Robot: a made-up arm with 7 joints.
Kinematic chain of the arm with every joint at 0, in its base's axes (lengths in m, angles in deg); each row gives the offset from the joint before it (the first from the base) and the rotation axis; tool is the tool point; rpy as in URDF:
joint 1: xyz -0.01 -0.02 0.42 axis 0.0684 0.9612 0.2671
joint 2: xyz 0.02 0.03 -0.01 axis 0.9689 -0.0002 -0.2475
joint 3: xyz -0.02 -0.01 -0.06 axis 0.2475 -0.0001 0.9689
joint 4: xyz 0 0.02 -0.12 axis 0.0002 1 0
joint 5: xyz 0.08 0 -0.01 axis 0.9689 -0.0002 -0.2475
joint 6: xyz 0.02 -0.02 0.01 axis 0.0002 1 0
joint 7: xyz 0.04 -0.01 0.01 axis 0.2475 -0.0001 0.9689
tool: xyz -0.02 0.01 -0.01 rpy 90 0 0
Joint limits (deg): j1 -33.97..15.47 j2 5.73..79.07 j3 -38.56..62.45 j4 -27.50..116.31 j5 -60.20..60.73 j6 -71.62..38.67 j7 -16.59..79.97
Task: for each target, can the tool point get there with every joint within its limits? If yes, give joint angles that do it. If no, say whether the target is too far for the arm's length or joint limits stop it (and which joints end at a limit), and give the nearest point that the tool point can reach.
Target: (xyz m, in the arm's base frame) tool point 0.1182 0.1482 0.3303
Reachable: yes | joints 6.21 66.45 11.78 -7.38 -5.95 9.85 -2.90
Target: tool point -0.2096 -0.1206 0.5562
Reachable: no: joint limits stop it (at a limit: joint 1, joint 2, joint 3, joint 4, joint 5, joint 7) | nearest point 0.0196 0.0919 0.4941 | short by 0.319 m
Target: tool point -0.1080 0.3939 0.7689
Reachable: no: too far | nearest point 0.0510 0.2393 0.5209 | short by 0.333 m
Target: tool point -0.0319 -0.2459 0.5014
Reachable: no: joint limits stop it (at a limit: joint 1, joint 2, joint 3, joint 4, joint 7) | nearest point 0.0972 -0.0928 0.3553 | short by 0.248 m
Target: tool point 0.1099 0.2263 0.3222
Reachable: yes | joints -2.51 56.57 39.73 23.57 24.83 20.27 45.21
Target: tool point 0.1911 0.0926 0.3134
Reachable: yes | joints -25.56 36.63 17.32 5.22 21.55 -20.94 65.15
